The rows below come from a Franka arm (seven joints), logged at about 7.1 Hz.
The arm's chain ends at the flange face. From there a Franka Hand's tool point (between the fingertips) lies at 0.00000 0.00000 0.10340 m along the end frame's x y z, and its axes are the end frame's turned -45 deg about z.
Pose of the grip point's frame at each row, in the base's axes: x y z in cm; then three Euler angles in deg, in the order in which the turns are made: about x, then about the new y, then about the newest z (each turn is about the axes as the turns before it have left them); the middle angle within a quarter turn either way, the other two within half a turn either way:
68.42 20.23 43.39 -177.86 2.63 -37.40
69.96 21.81 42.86 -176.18 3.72 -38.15
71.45 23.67 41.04 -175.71 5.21 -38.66
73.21 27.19 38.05 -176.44 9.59 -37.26
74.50 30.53 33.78 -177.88 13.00 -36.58
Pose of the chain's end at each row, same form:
67.95 19.84 53.71 -177.86 2.63 7.60
69.29 21.12 53.16 -176.18 3.72 6.85
70.51 22.90 51.31 -175.71 5.21 6.34
71.49 26.56 48.23 -176.44 9.59 7.74
72.17 30.16 43.85 -177.88 13.00 8.42

